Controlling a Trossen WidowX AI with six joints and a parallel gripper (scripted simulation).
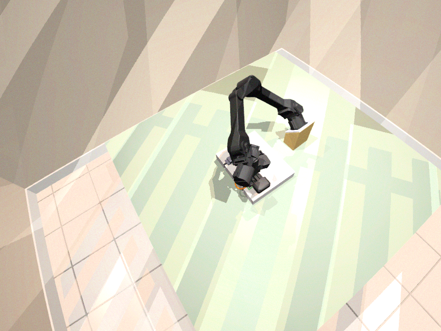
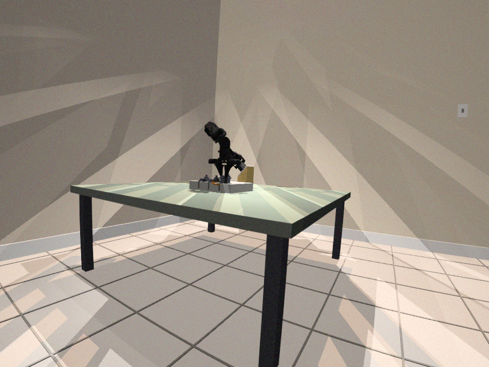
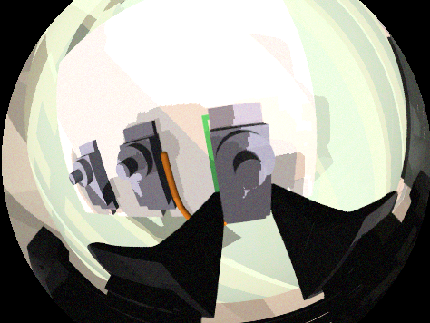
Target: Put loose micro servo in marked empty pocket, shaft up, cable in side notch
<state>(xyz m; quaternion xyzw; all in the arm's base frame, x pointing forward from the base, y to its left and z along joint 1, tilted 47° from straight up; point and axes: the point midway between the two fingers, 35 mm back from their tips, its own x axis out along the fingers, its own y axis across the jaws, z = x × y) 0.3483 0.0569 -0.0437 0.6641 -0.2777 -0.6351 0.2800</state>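
Right now my gripper tip is 12 cm past the white deck, 7 cm to the left of it and 6 cm above it.
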